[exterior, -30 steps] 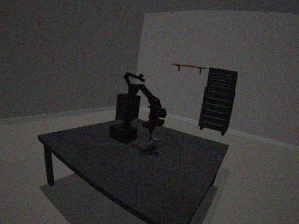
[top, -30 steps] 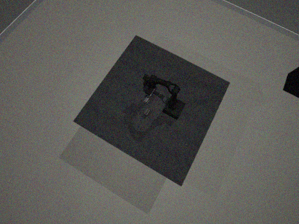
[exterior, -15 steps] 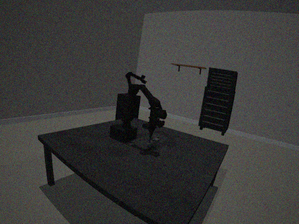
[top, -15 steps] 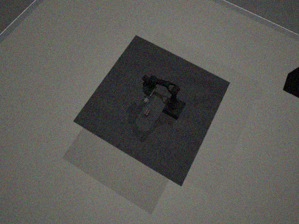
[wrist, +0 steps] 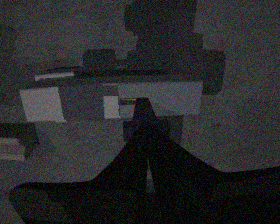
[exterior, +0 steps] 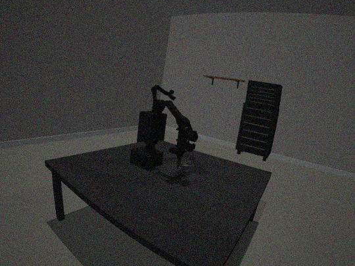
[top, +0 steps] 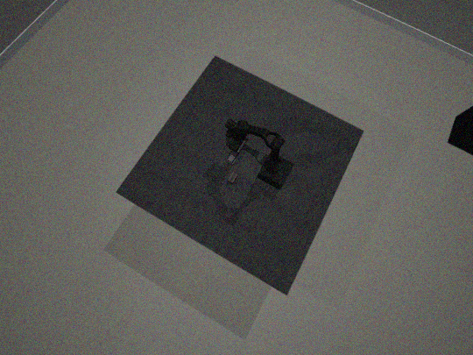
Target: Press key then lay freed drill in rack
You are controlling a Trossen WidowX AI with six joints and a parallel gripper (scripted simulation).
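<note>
Right now the drill is 6 cm to the left of my gripper tip and 8 cm below it. Round my gripper tip: light grey fixture bar 4 cm to the left, 9 cm below.
</note>
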